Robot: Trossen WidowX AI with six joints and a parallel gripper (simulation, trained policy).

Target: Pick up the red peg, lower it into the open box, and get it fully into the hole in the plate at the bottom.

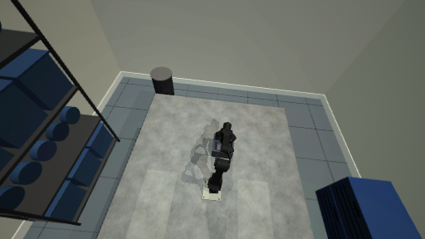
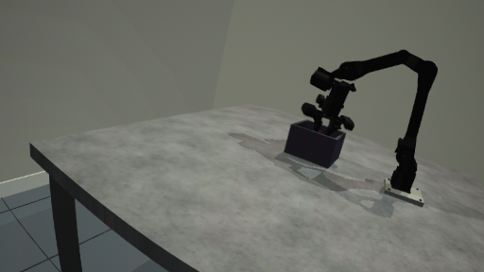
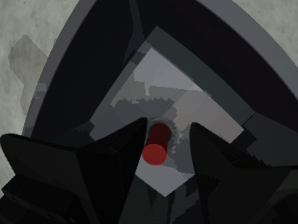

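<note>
Now: the red peg 1 cm to the left of my gripper tip and 1 cm below it. From my gripper tip the other things lie so: dark box 4 cm below, 1 cm to the left; then grey plate 2 cm below, 1 cm to the left.
</note>
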